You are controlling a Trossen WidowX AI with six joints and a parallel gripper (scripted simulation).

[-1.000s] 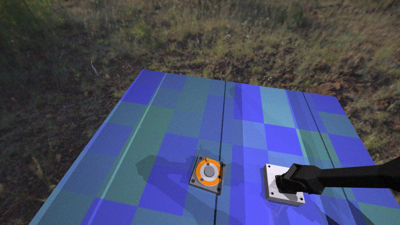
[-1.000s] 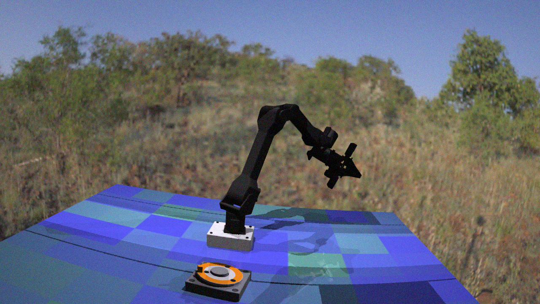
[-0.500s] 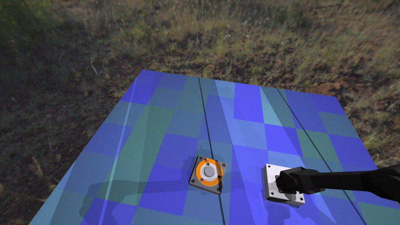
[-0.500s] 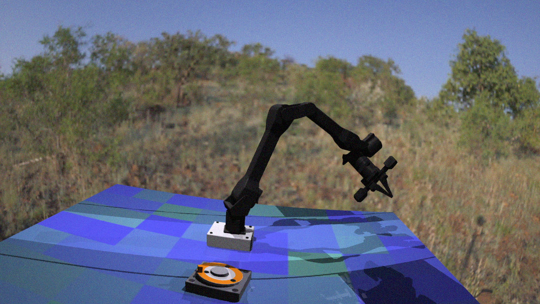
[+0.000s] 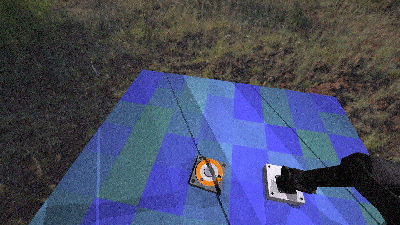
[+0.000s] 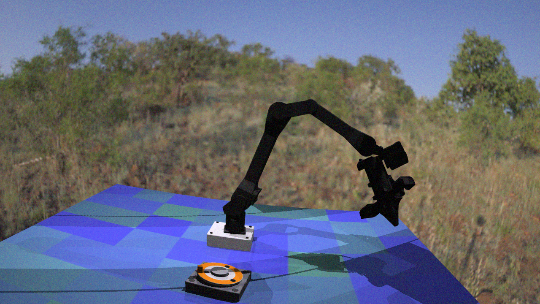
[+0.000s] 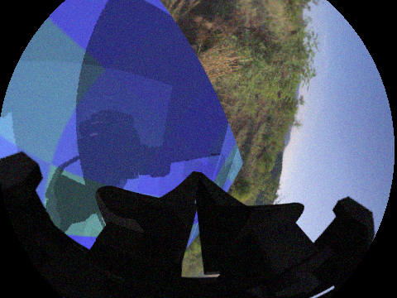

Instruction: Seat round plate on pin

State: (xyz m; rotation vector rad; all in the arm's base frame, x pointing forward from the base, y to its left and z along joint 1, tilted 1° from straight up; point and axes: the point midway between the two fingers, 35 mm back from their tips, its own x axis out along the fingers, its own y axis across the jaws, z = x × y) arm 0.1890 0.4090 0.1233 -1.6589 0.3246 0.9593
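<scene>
My gripper tip is 8 cm short of the grey square base, 45 cm to the left of it and 11 cm above it.
</scene>
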